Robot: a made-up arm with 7 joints.
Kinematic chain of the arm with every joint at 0, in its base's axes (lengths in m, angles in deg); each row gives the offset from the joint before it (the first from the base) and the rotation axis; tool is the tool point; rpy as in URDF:
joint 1: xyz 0 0 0 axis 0.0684 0.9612 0.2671
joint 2: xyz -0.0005 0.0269 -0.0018 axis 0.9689 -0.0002 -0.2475
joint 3: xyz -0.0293 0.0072 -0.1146 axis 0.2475 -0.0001 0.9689
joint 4: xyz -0.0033 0 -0.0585 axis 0.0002 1 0
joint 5: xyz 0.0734 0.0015 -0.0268 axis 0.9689 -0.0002 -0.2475
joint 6: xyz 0.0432 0 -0.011 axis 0.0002 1 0
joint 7: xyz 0.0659 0 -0.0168 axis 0.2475 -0.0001 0.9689
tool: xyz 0 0 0 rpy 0 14.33 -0.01
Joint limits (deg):
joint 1: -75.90..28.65
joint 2: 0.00..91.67
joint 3: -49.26..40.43
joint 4: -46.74..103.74
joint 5: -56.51..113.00
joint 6: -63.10..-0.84
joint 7: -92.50..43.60
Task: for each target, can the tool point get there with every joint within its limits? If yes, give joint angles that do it. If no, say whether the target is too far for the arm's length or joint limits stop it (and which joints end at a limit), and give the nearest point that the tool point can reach.
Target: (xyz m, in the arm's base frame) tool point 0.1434 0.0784 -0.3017
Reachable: yes | joints -18.07 25.15 -21.74 47.00 64.62 -28.12 22.87
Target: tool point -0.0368 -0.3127 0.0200
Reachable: no: joint limits stop it (at a limit: joint 1, joint 2, joint 3) | nearest point 0.0801 -0.1528 0.0025 | short by 0.199 m
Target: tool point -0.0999 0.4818 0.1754
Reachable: no: too far | nearest point -0.0549 0.3703 0.0846 | short by 0.151 m
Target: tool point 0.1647 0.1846 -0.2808
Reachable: yes | joints -32.94 24.07 11.77 84.28 -36.73 -30.75 -25.18
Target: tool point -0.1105 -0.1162 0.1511
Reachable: no: joint limits stop it (at a limit: joint 1, joint 2, joint 3, joint 4) | nearest point -0.0226 0.0455 0.1266 | short by 0.186 m
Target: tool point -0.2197 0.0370 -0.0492
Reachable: no: joint limits stop it (at a limit: joint 1, joint 4, joint 5, joint 6) | nearest point -0.2763 0.0628 -0.1767 | short by 0.142 m
